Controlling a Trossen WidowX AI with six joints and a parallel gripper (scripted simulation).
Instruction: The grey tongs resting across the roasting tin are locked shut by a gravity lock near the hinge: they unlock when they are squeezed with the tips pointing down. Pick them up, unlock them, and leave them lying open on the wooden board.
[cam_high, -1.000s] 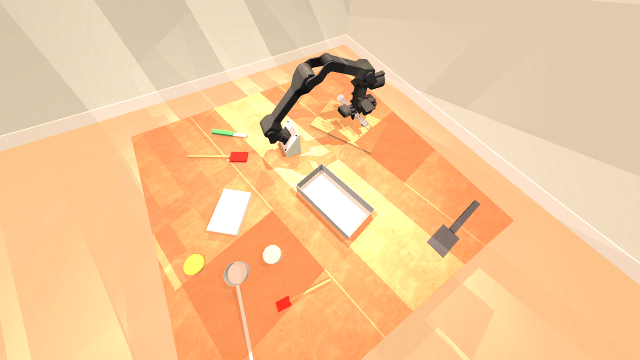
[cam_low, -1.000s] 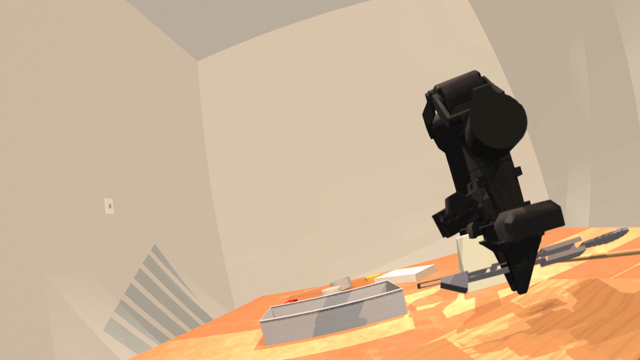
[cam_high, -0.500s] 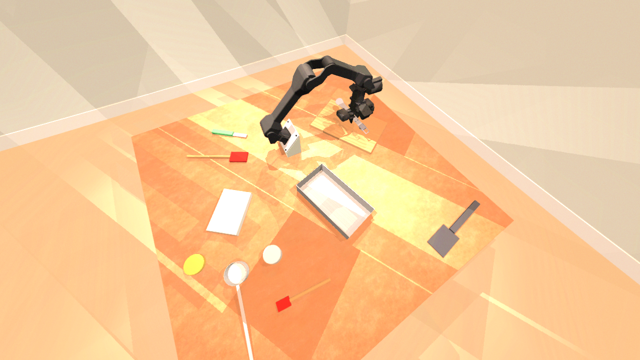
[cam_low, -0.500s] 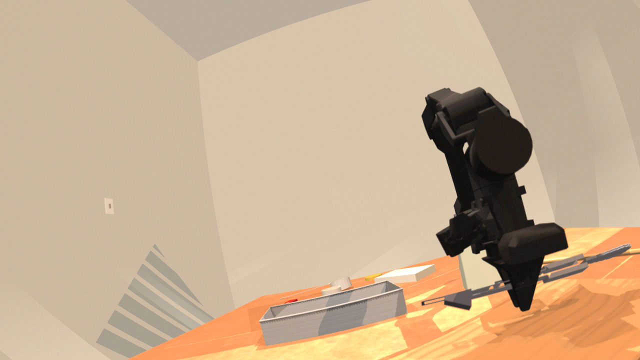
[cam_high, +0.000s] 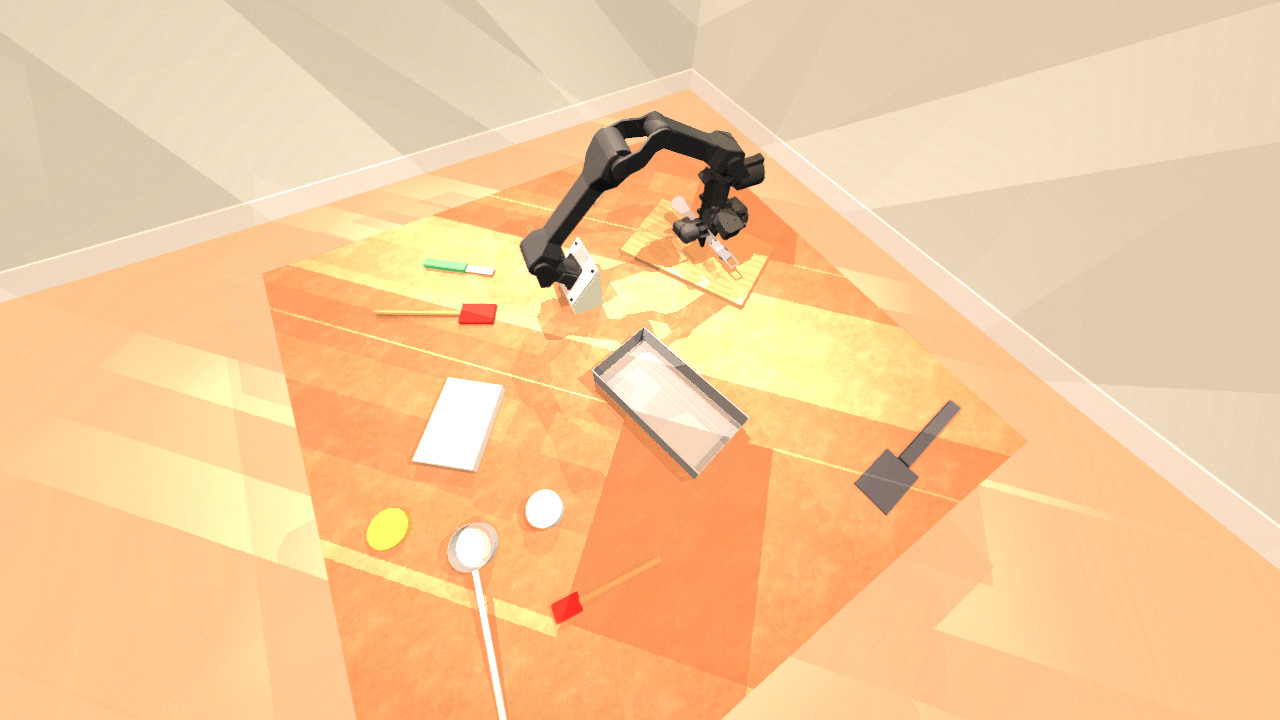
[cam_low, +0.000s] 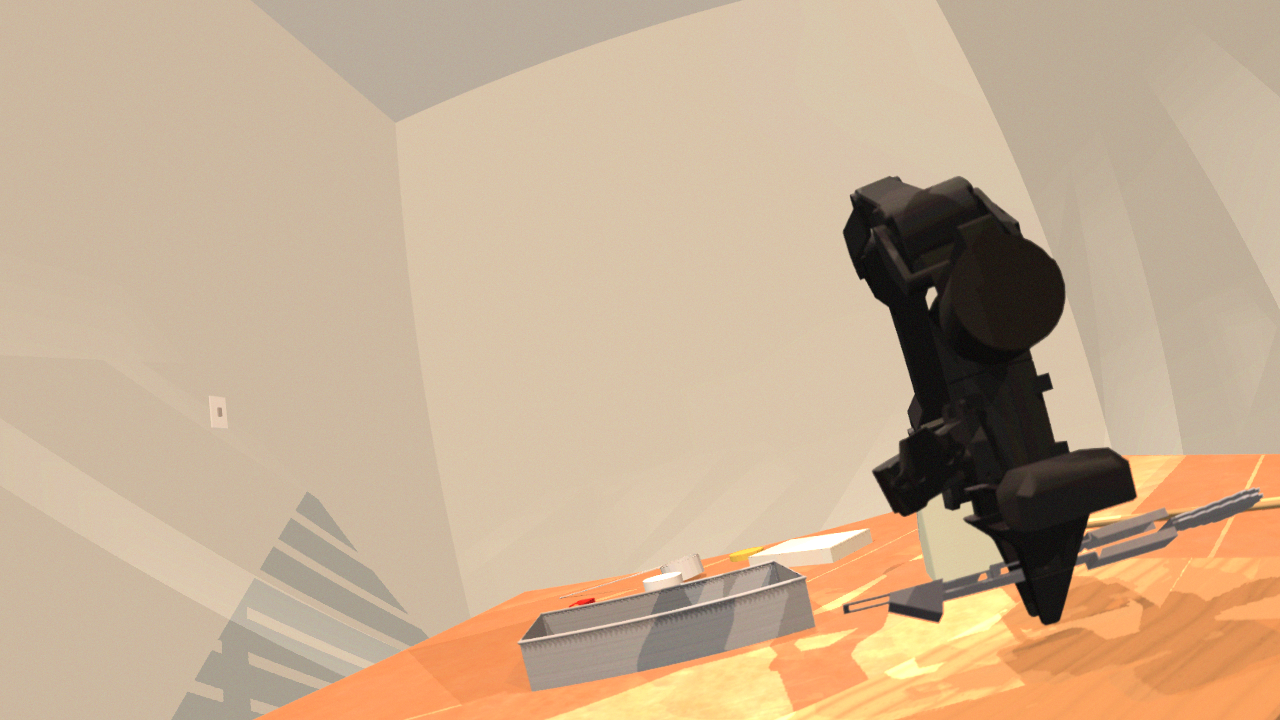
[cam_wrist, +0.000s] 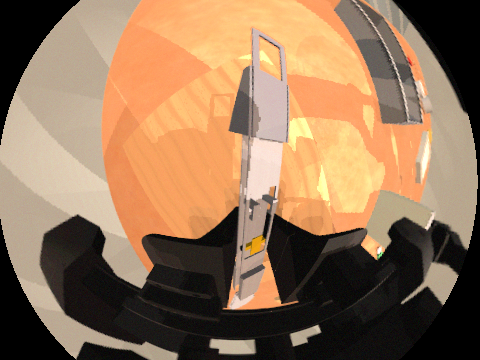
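Right now my gripper tip is 20 mm past the wooden board and 40 mm above it. From my gripper tip the other things lie so: metal roasting tin 320 mm ahead, 310 mm to the right, 20 mm below; dark spatula 660 mm ahead, 70 mm to the left, 40 mm below; white slab 150 mm ahead, 710 mm to the right, 30 mm below.
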